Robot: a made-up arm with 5 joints. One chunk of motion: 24 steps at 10 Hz.
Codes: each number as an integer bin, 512 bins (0 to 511) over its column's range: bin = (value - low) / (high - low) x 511, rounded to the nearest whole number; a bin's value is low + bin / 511 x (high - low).
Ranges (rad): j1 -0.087..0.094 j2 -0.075..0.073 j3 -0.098..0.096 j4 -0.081..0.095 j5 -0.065..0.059
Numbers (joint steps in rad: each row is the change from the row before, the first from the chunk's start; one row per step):
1: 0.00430 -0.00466 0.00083 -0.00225 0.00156
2: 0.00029 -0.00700 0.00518 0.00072 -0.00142
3: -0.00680 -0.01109 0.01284 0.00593 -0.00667
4: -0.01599 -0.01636 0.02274 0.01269 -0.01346
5: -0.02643 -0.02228 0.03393 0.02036 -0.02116
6: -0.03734 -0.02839 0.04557 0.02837 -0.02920
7: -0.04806 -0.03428 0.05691 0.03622 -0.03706
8: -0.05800 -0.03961 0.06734 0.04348 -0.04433
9: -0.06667 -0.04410 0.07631 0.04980 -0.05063
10: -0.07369 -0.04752 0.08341 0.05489 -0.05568
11: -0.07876 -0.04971 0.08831 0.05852 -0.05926
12: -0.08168 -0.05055 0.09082 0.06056 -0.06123
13: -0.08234 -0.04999 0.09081 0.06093 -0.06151
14: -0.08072 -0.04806 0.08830 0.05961 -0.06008
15: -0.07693 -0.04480 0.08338 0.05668 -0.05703
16: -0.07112 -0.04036 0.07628 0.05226 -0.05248
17: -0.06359 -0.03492 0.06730 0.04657 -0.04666
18: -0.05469 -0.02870 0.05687 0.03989 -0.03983
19: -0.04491 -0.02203 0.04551 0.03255 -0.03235
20: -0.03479 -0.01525 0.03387 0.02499 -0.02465
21: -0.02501 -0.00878 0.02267 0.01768 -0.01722
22: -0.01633 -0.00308 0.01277 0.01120 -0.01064
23: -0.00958 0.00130 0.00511 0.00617 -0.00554
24: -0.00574 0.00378 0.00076 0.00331 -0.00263
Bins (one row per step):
1: 258 243 260 229 274
2: 246 235 272 237 262
3: 226 221 292 252 240
4: 200 202 318 272 212
5: 171 182 348 294 181
6: 140 161 378 318 148
7: 110 141 408 340 115
8: 82 122 436 361 85
9: 57 107 459 380 59
10: 38 95 478 395 38
11: 23 87 491 405 24
12: 15 84 497 411 16
13: 13 86 497 412 14
14: 18 93 491 408 20
15: 28 104 478 400 33
16: 45 120 459 387 52
17: 66 138 435 370 76
18: 91 160 408 351 104
19: 119 183 378 330 135
20: 147 206 347 308 166
21: 175 229 318 287 197
22: 200 248 292 268 224
23: 219 263 272 253 245
24: 229 272 260 245 257

